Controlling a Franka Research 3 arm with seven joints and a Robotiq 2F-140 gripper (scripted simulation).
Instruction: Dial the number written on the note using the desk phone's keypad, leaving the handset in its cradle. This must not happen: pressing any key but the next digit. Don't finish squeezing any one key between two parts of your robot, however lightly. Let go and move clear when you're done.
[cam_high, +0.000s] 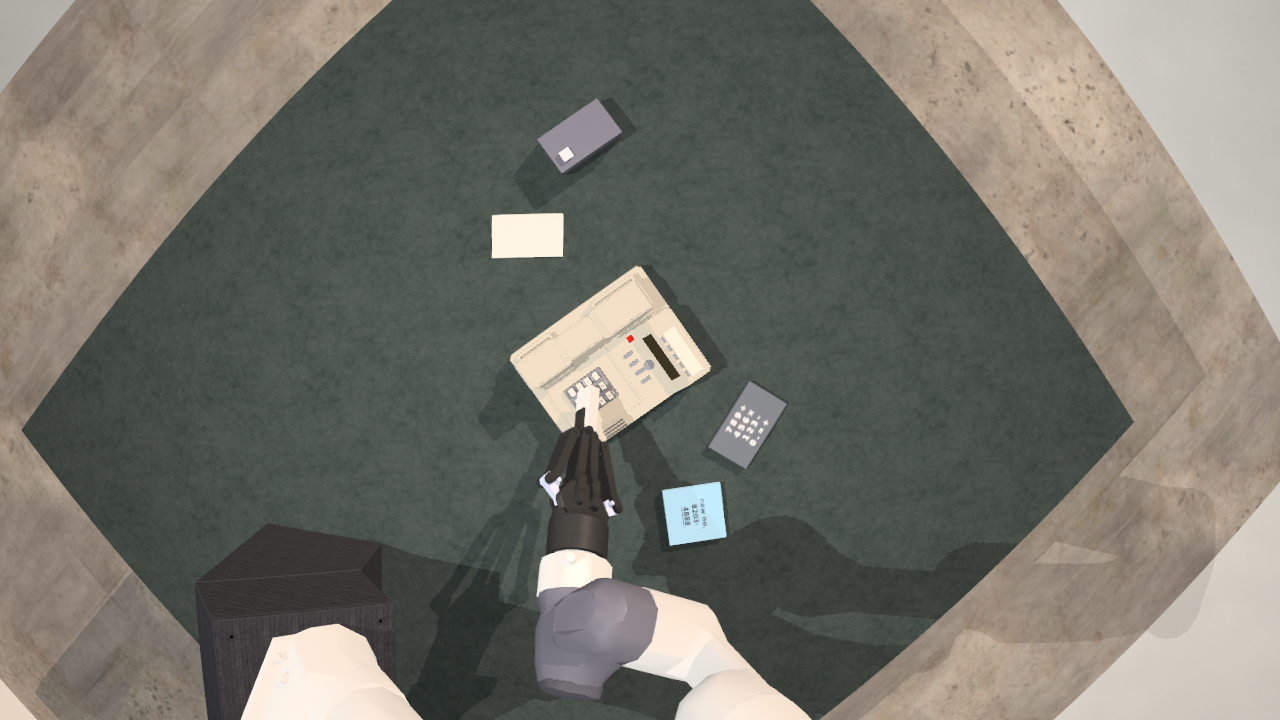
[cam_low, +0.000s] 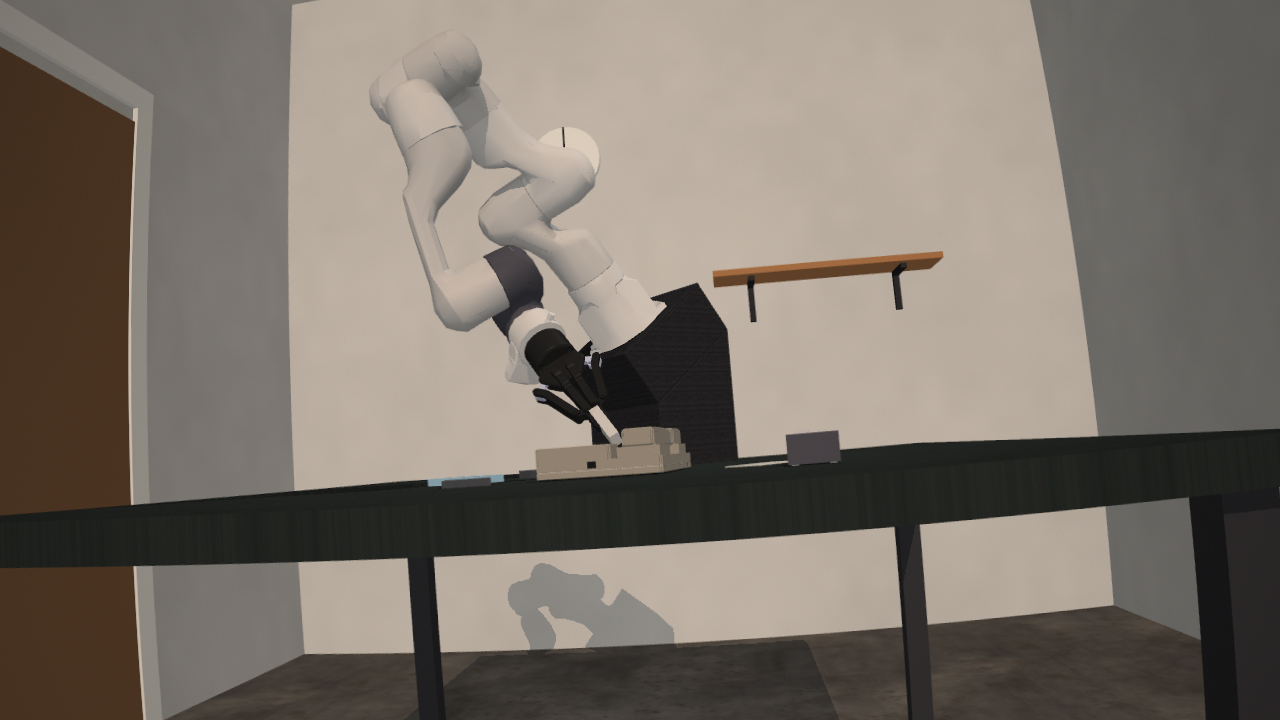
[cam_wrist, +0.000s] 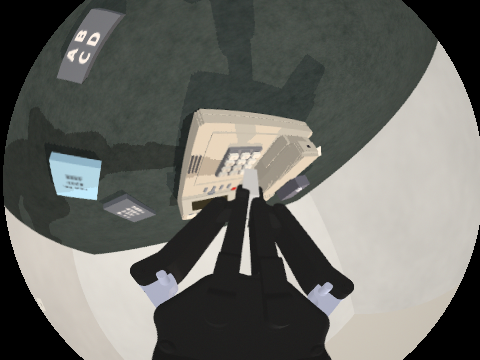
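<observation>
Now: the handset 8 cm ahead of my hand, 6 cm to the left of it and 3 cm below it. Round my hand: light blue note (5 cm behind, 22 cm to the right, 7 cm below); then blank cream card (14 cm ahead, 20 cm to the left, 7 cm below); then dark grey keypad card (10 cm ahead, 20 cm to the right, 7 cm below).
</observation>
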